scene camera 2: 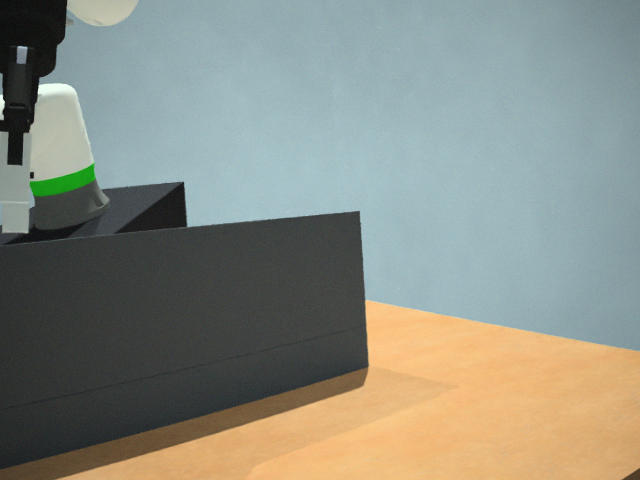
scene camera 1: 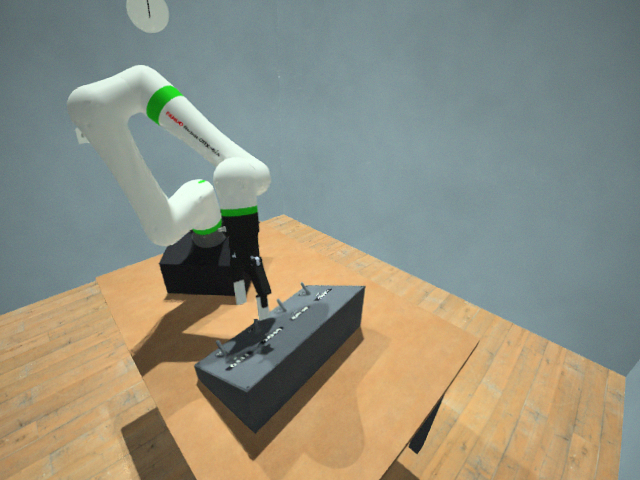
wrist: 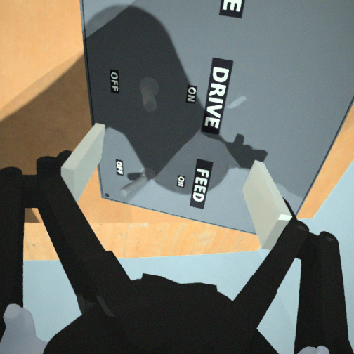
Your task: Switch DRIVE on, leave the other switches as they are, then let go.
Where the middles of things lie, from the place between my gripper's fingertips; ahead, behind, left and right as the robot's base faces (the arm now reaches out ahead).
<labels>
My hand is 4 cm short of the grey switch panel (scene camera 2: 115,335), 9 cm to the right of it and 12 cm above it.
</labels>
